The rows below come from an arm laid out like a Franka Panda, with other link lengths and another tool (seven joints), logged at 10 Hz.
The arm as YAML. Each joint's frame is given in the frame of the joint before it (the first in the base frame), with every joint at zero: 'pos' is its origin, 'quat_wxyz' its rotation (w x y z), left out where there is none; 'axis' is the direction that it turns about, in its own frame. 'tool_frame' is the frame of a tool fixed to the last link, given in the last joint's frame.
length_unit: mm
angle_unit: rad
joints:
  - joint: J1
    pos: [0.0, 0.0, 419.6]
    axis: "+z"
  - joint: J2
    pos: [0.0, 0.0, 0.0]
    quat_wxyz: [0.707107, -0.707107, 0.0, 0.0]
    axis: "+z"
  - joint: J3
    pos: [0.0, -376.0, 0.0]
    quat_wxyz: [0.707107, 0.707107, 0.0, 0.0]
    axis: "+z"
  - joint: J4
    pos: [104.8, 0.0, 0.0]
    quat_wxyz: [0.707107, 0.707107, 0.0, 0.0]
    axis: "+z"
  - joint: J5
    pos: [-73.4, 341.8, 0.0]
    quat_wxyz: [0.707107, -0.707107, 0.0, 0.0]
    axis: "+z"
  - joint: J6
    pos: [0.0, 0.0, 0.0]
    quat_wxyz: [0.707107, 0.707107, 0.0, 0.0]
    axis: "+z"
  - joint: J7
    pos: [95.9, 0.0, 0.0]
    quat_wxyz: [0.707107, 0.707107, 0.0, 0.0]
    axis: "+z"
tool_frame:
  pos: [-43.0, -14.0, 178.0]
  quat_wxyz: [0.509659, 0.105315, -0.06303, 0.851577]
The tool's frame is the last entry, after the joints.
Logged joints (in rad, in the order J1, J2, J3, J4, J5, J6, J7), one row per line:
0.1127, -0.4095, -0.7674, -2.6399, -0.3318, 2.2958, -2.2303
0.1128, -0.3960, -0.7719, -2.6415, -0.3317, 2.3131, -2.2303
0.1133, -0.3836, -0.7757, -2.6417, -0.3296, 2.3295, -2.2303
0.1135, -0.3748, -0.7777, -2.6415, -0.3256, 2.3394, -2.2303
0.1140, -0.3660, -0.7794, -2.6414, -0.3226, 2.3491, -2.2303
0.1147, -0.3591, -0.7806, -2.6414, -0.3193, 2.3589, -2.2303
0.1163, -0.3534, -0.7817, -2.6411, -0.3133, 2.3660, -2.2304
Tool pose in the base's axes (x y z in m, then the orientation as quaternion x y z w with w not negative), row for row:
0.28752, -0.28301, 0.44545, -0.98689, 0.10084, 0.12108, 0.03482
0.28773, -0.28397, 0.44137, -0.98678, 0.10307, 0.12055, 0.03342
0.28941, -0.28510, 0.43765, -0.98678, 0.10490, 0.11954, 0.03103
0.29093, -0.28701, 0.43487, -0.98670, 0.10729, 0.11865, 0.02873
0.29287, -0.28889, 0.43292, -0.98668, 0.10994, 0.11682, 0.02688
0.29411, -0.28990, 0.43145, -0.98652, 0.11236, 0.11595, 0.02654
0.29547, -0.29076, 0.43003, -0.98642, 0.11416, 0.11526, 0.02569
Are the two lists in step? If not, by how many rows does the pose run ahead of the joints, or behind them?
The pose runs 2 rows behind the joints: the pose in row i belongs to the joints in row i - 2.
